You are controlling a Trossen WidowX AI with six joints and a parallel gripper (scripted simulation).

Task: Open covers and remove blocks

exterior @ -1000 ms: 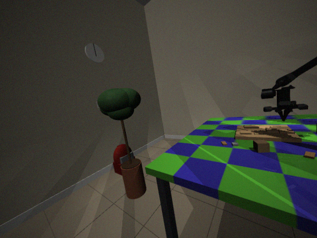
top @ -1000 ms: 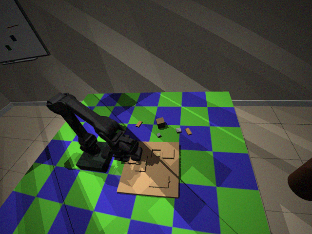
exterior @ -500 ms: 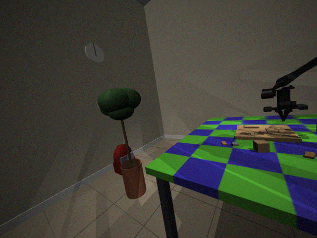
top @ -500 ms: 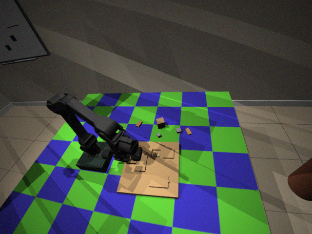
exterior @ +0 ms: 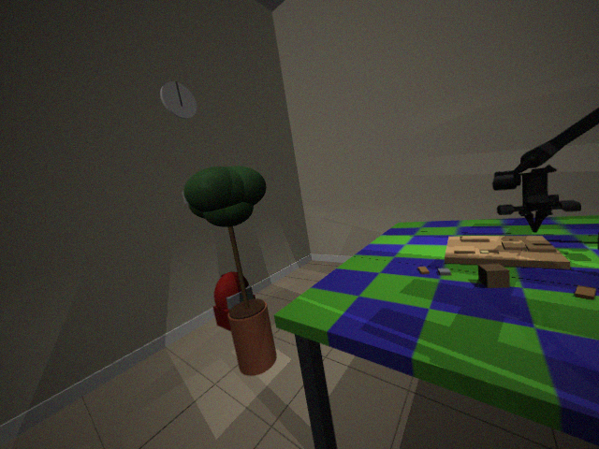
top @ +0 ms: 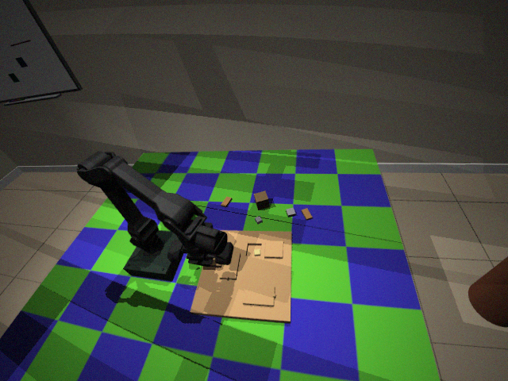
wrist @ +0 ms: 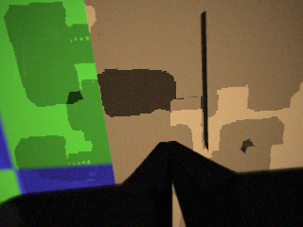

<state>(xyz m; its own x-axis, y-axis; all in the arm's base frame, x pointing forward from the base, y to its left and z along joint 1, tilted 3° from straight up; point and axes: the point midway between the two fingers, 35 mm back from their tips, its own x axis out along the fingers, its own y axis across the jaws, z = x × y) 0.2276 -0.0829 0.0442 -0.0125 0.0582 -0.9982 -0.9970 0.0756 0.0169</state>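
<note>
My gripper tip is 100 mm short of the tan puzzle board, 50 mm above it and 10 mm to the right of it. Also, from my gripper tip: brown cube: 300 mm to the left, 160 mm ahead, 40 mm below; then orange block: 330 mm ahead, 230 mm to the left, 60 mm below.
</note>
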